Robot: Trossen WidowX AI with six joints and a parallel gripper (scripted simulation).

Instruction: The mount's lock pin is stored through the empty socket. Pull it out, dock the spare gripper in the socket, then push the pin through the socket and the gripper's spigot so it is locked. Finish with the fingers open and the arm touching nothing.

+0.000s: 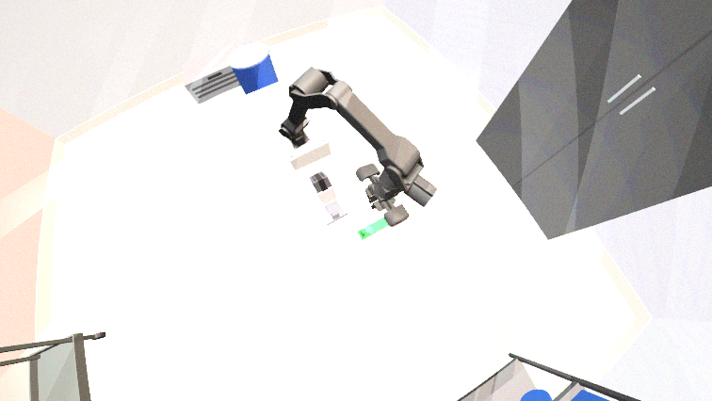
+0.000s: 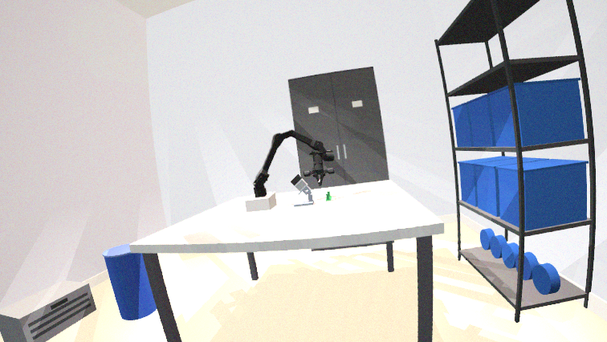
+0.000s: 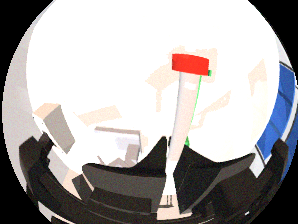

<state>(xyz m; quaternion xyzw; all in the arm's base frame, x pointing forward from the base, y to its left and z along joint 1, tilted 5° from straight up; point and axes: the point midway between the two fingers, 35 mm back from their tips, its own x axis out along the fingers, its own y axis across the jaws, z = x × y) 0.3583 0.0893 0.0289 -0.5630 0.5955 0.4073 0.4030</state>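
Right now my gripper tip is 9 cm past the mount, 10 cm to the left of it and 3 cm above it. Round my gripper tip: spare gripper (11 cm behind, 10 cm to the right, 3 cm above); then translucent green bar (4 cm ahead, 6 cm below).
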